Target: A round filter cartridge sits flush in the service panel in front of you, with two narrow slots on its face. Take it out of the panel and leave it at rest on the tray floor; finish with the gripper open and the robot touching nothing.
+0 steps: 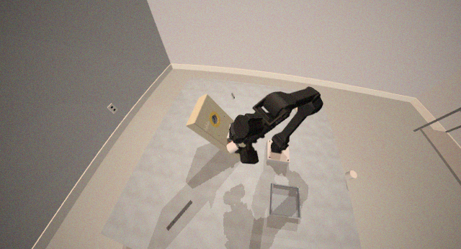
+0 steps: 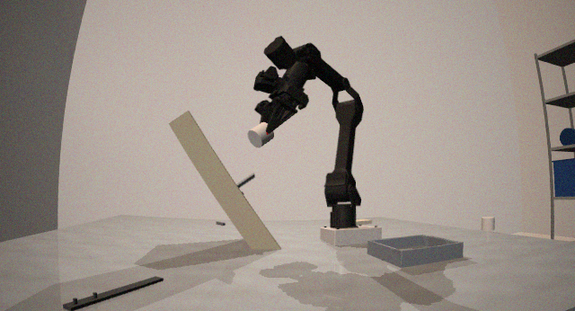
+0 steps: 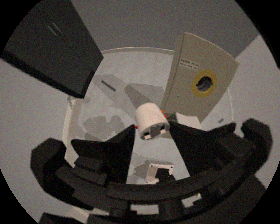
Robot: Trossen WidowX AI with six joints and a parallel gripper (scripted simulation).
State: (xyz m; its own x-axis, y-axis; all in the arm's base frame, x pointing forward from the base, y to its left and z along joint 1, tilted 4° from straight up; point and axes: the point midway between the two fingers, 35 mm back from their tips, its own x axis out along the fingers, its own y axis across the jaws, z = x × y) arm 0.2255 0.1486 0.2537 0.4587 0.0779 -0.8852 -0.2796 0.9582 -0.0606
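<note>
Right now the grey tray is 300 mm behind my gripper tip, 140 mm to the left of it and 260 mm below it. Round my gripper tip: white round filter cartridge: right at my gripper tip; then tan service panel: 90 mm ahead, 130 mm to the right, 100 mm below; then small white cup: 720 mm behind, 50 mm to the right, 250 mm below.
</note>
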